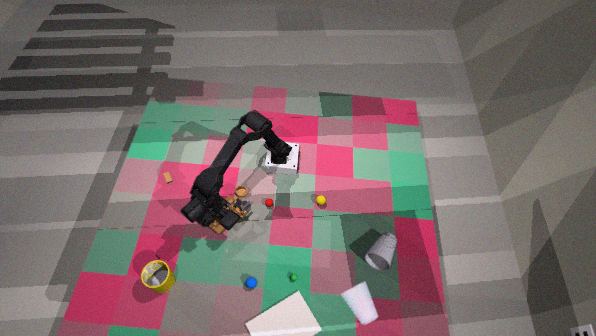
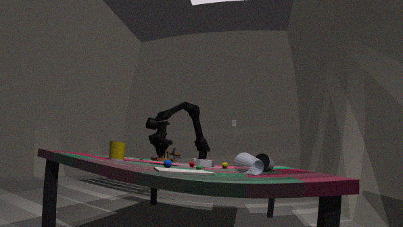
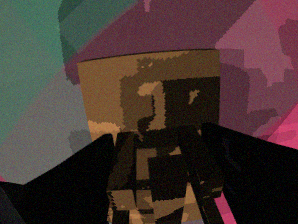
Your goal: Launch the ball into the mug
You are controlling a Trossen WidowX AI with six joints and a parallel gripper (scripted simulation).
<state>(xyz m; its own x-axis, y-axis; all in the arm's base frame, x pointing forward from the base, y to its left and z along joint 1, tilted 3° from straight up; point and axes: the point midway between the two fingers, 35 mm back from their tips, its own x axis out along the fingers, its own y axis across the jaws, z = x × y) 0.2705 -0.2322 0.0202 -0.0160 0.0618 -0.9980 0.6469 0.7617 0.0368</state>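
My gripper tip is now 190 mm to the right of the red ball, 80 mm past it and 40 mm above it. Also, from my gripper tip: catapult 60 mm to the left, 40 mm behind, 20 mm above; then blue ball 230 mm ahead, 130 mm to the left, 30 mm below; then yellow mug 220 mm ahead, 180 mm to the right, 20 mm below.
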